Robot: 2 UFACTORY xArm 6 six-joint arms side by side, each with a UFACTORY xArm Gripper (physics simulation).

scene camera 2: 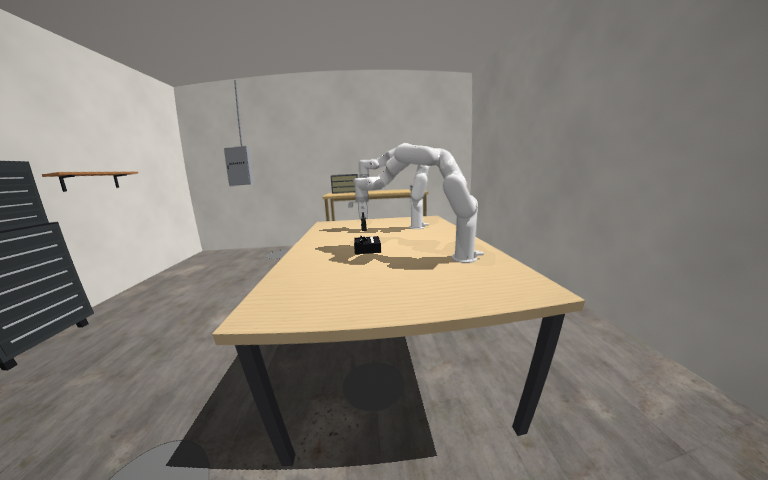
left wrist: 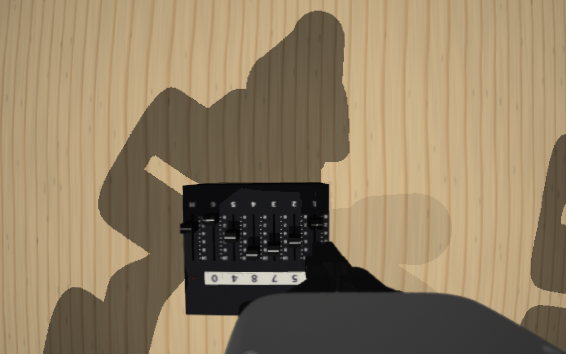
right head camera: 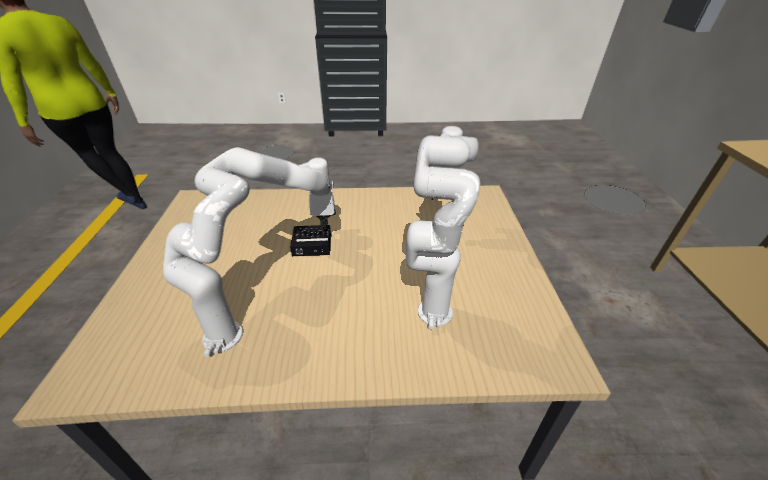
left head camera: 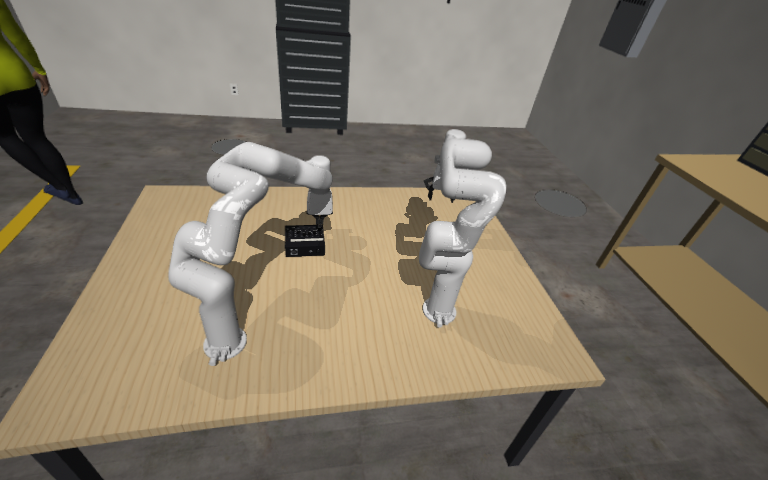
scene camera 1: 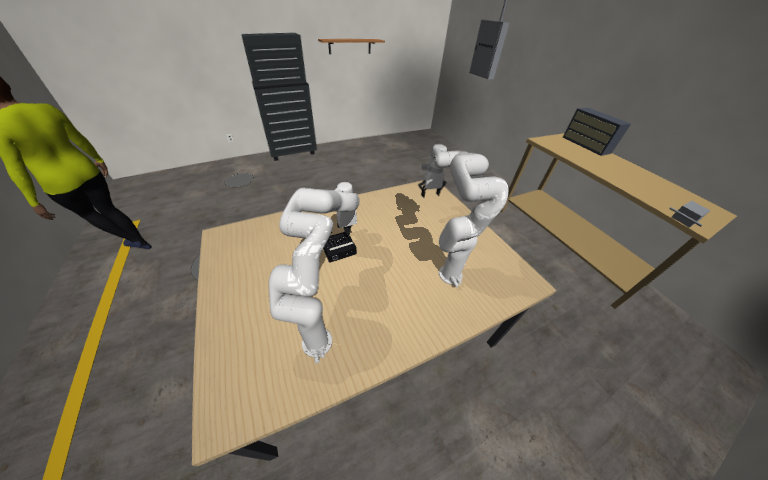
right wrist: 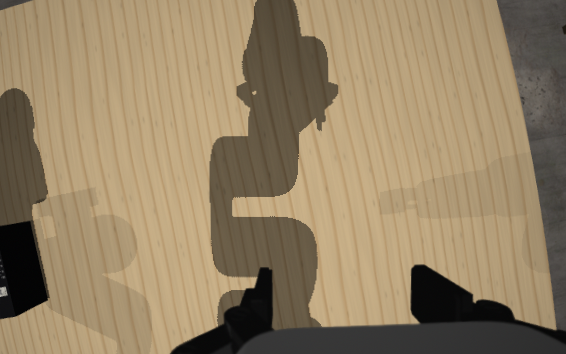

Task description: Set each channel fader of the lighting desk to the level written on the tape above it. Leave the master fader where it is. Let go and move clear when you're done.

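Frame: origin at the left arm's base, x ahead, y left, z up, level; centimetres.
Seen in the pictures: left gripper, fingertip midpoint: (scene camera 2: 364, 230) (left wrist: 321, 258) (right head camera: 324, 225) (left head camera: 319, 225) (scene camera 1: 347, 233); right gripper, fingertip midpoint: (right head camera: 443, 199) (left head camera: 440, 200) (scene camera 1: 430, 195) (right wrist: 341, 290); left arm's base, origin of the base link: (scene camera 2: 464, 258) (right head camera: 223, 336) (left head camera: 225, 343) (scene camera 1: 317, 342); right arm's base, origin of the base link: (scene camera 2: 416, 227) (right head camera: 435, 312) (left head camera: 439, 311) (scene camera 1: 450, 274).
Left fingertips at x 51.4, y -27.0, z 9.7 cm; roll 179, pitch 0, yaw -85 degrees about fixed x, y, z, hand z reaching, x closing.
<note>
Pixels of each thing's middle, then the offset from my left fingertips to it. Level surfaces: height alone.
- black lighting desk, body centre: (left wrist: 258, 244) (left head camera: 304, 239) (right head camera: 311, 239) (scene camera 1: 338, 245) (scene camera 2: 367, 243) dx -1.9, dy +6.1, dz -6.3 cm
- Fader 6, body centre: (left wrist: 210, 218) dx +1.4, dy +11.0, dz -3.5 cm
- fader 5, body centre: (left wrist: 231, 235) dx -0.1, dy +8.7, dz -3.5 cm
- fader 4, body centre: (left wrist: 252, 252) dx -1.7, dy +6.3, dz -3.5 cm
- fader 3, body centre: (left wrist: 273, 248) dx -1.0, dy +4.2, dz -3.5 cm
- fader 2, body centre: (left wrist: 294, 240) dx +0.1, dy +2.1, dz -3.5 cm
- Fader 1, body centre: (left wrist: 315, 223) dx +2.1, dy +0.1, dz -3.5 cm
- master fader, body centre: (left wrist: 189, 227) dx +0.3, dy +13.3, dz -3.5 cm
- wooden table, its level: dz -9.7 cm
The black lighting desk (left head camera: 304, 247) (right head camera: 310, 247) (scene camera 1: 340, 252) (scene camera 2: 367, 246) (left wrist: 210, 300) (right wrist: 30, 280) stands on the table. In the left wrist view its tape (left wrist: 254, 278) reads 0, 4, 8, 7, 5 above channels 6 to 2; channel 1's mark is hidden. Fader 6 (left wrist: 209, 219) is near 0, fader 5 (left wrist: 230, 237) near 4, fader 4 (left wrist: 252, 254) near 8, fader 3 (left wrist: 273, 249) near 7, fader 2 (left wrist: 295, 242) near 5. Fader 1 (left wrist: 316, 224) is low. The master fader (left wrist: 186, 228) is at far left. My left gripper (left head camera: 320, 226) (left wrist: 321, 258) is shut and empty above channel 1's side. My right gripper (scene camera 1: 431, 194) (right wrist: 341, 290) is open, away from the desk.
Both arms are mounted on the wooden table (left head camera: 362, 362) (scene camera 1: 254, 367). A side bench (scene camera 1: 623, 175) stands at the right. A dark drawer cabinet (right head camera: 353, 84) stands by the back wall. A person in a yellow top (right head camera: 56, 67) is at the left, beyond the table.
</note>
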